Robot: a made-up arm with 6 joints.
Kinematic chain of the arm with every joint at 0, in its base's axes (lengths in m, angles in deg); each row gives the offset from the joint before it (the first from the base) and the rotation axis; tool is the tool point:
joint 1: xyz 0 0 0.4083 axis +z
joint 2: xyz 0 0 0 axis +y
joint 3: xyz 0 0 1.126 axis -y
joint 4: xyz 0 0 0 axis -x
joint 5: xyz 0.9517 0 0 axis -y
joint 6: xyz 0 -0.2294 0 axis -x
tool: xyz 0 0 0
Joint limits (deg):
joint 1: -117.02..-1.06
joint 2: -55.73..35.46
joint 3: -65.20..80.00
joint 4: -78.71..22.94
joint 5: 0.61..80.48
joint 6: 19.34..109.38
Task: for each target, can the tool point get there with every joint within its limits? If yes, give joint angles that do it. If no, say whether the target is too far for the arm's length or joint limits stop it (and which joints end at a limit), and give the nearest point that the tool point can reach.
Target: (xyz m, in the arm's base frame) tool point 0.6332 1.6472 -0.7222
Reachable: no: joint limits stop it (at a limit: joint 1, joint 2, joint 4) | nearest point 0.6281 -0.0565 0.3478 | short by 2.012 m
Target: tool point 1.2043 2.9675 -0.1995
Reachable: no: too far | nearest point 0.5725 1.5876 1.6426 | short by 2.387 m
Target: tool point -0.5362 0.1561 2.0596
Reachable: yes | joints -35.41 -48.66 30.27 -36.91 22.50 53.61
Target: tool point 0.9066 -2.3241 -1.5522
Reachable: no: too far | nearest point 0.4291 -1.1001 0.5015 | short by 2.438 m
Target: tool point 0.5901 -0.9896 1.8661
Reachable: yes | joints -51.46 12.52 44.37 -47.48 7.84 59.17
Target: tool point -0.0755 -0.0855 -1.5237
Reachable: no: joint limits stop it (at a limit: joint 1, joint 2, joint 4) | nearest point -0.2536 -0.3985 0.3648 | short by 1.923 m
